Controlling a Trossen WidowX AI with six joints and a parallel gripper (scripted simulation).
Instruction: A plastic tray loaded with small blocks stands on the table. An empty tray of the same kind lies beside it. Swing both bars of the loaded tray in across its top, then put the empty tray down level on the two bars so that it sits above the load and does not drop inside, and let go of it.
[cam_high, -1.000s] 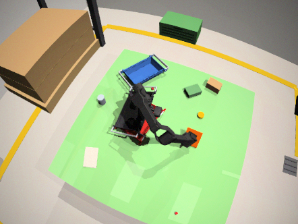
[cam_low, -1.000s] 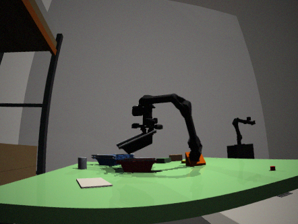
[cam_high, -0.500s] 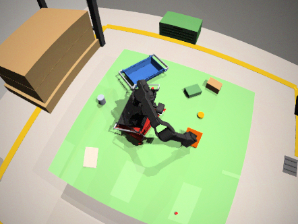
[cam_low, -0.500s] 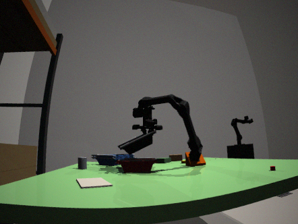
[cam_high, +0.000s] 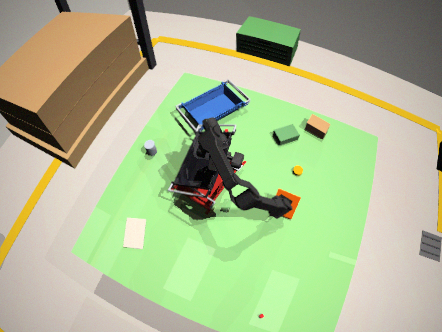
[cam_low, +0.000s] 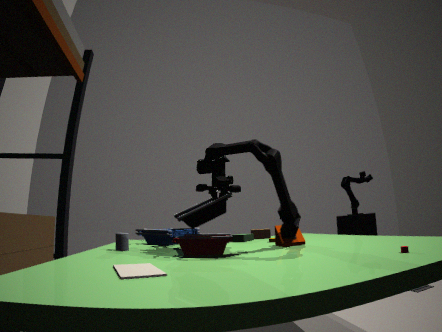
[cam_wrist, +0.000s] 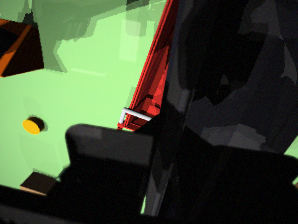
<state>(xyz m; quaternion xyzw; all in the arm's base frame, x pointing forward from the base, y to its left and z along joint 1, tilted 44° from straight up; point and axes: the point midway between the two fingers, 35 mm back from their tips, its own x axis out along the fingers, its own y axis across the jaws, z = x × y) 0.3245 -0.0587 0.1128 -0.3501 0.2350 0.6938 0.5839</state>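
Now: the black tray 8 cm ahead of my gripper tip and 2 cm to the left of it. The rest, counted from my gripper tip: yellow disc (29 cm behind, 25 cm to the right, 17 cm below); then grey cylinder (41 cm ahead, 14 cm below, 4 cm to the left); then green block (41 cm to the right, 16 cm below, 15 cm behind).
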